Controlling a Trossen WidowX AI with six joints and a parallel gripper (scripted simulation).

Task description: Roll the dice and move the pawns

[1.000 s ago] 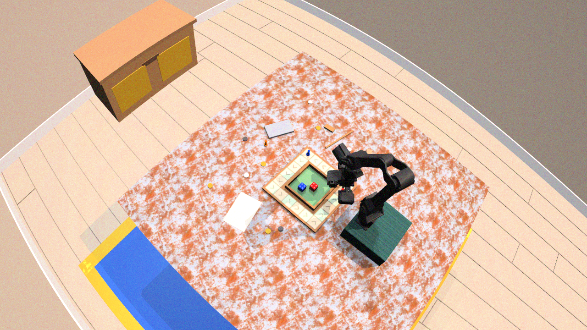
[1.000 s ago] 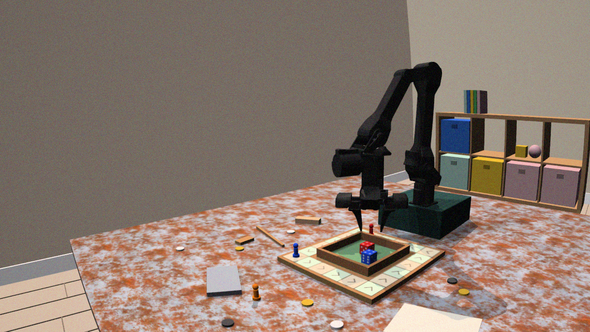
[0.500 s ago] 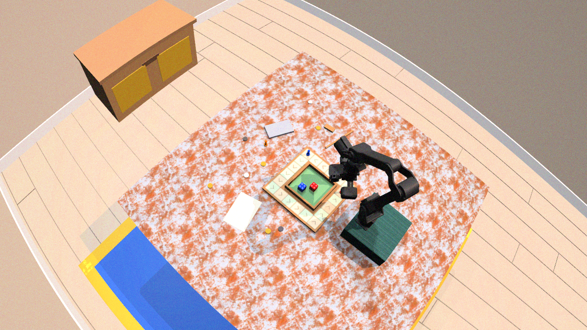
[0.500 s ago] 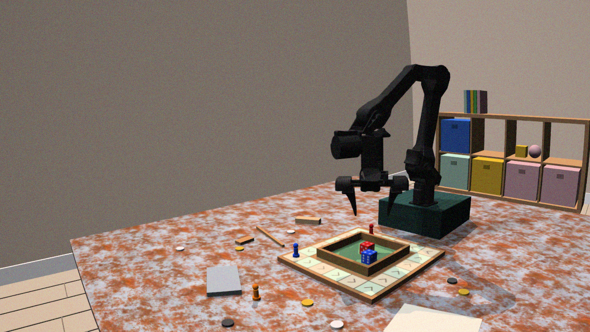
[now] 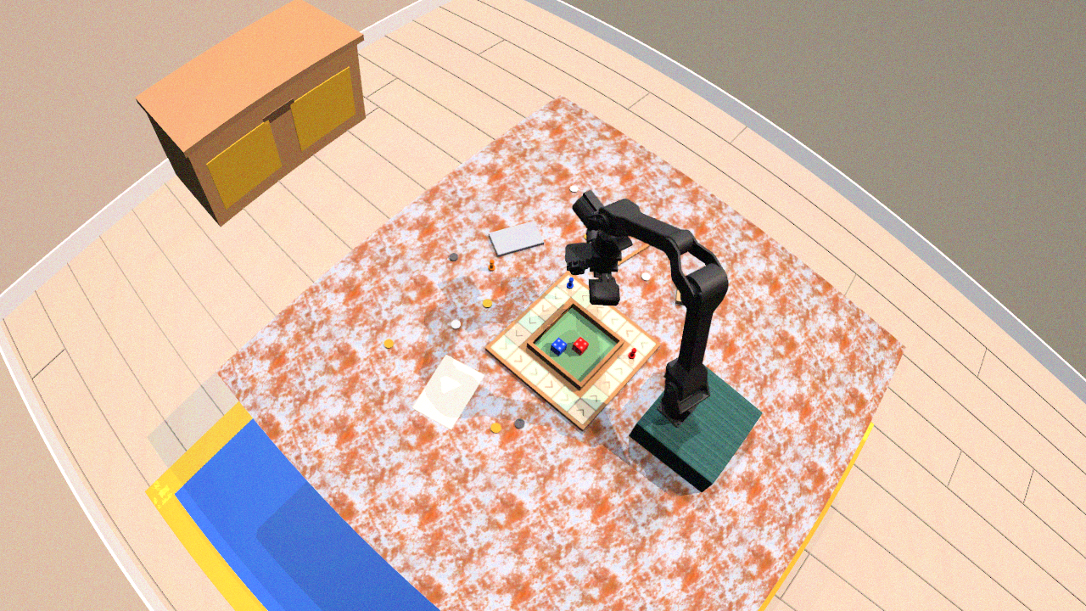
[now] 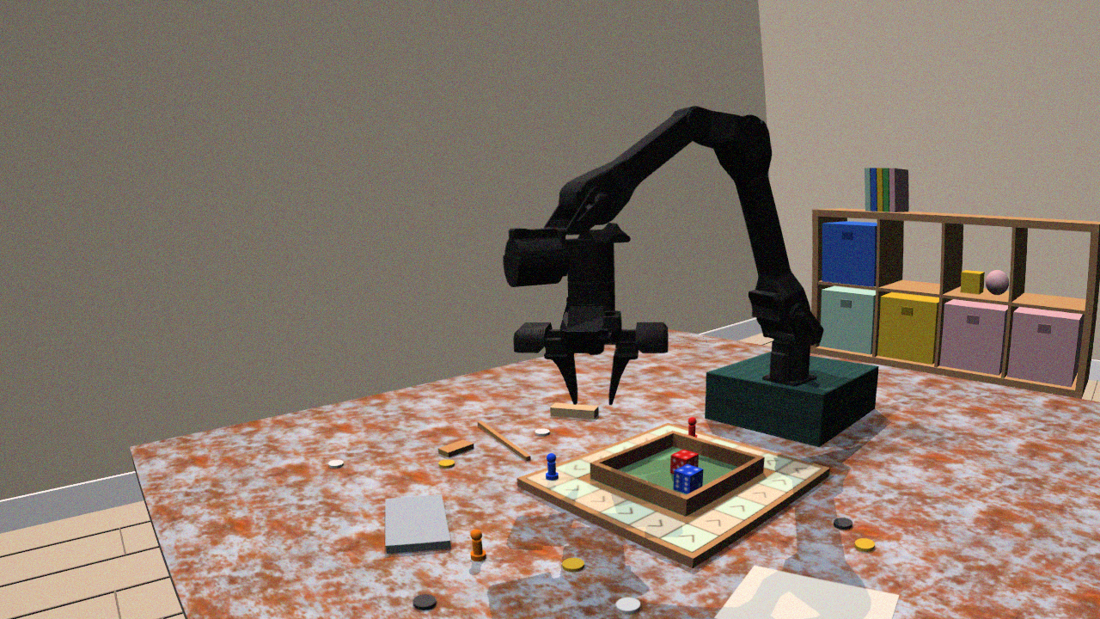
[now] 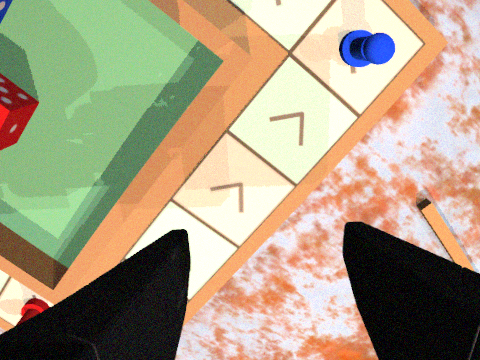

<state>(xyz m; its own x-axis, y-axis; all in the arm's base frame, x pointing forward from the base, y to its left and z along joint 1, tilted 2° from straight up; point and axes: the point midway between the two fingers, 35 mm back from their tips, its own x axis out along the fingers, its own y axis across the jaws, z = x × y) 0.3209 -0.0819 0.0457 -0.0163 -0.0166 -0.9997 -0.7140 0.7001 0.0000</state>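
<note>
My gripper tip is 7 cm short of the blue pawn and 7 cm above it. The rest, counted from my gripper tip: stick (18 cm to the right, 9 cm below, 3 cm ahead); then green tray (10 cm to the left, 9 cm below, 5 cm behind); then red pawn (16 cm behind, 7 cm below, 3 cm to the left).
</note>
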